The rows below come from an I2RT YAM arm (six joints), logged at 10 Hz.
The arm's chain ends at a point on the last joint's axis. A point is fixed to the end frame.
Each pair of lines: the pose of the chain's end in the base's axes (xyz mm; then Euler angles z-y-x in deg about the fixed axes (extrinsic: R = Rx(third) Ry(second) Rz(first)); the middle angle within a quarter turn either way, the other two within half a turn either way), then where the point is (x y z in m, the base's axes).
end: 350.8, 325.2, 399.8, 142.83, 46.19, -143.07
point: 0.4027 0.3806 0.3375
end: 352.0, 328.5, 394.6, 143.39, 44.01, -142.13
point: 0.4008 0.3863 0.3319
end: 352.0, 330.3, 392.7, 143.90, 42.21, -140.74
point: 0.3981 0.3907 0.3304
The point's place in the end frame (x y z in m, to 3 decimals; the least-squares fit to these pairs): 0.015 0.020 0.095
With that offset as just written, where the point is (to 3 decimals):
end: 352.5, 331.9, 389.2, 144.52, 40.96, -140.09
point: 0.397 0.394 0.327
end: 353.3, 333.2, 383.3, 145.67, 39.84, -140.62
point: 0.396 0.395 0.320
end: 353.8, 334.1, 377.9, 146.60, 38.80, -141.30
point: 0.395 0.396 0.314
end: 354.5, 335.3, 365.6, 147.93, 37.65, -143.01
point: 0.394 0.396 0.300
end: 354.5, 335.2, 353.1, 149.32, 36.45, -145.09
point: 0.392 0.395 0.285
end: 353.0, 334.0, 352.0, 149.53, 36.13, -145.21
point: 0.390 0.393 0.283
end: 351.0, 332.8, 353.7, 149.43, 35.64, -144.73
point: 0.388 0.393 0.285
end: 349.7, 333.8, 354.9, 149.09, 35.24, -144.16
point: 0.386 0.395 0.287
